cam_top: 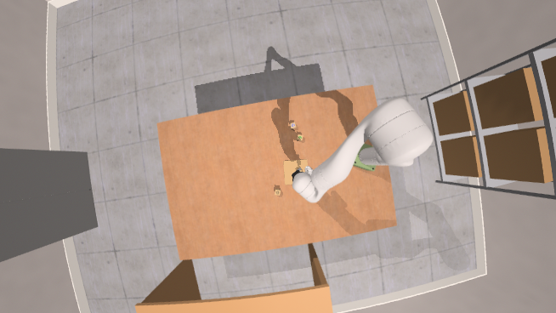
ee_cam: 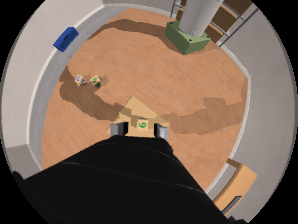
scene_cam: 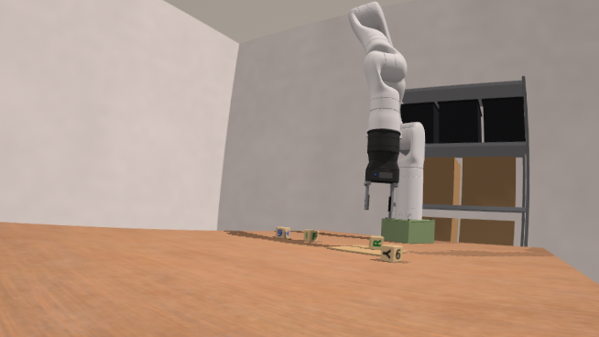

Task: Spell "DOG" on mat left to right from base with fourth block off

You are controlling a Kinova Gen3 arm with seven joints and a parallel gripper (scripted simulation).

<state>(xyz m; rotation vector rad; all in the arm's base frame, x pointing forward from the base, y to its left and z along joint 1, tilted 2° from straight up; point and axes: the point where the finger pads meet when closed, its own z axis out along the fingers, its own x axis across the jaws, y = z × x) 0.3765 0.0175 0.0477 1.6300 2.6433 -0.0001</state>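
Right now the wooden block is 9 cm below my hand. From my hand the other things lie so: green-lettered block 4 cm behind, 20 cm to the right, 10 cm below; then tan mat 2 cm ahead, 1 cm to the right, 11 cm below; then blue-lettered block 2 cm behind, 27 cm to the right, 10 cm below.
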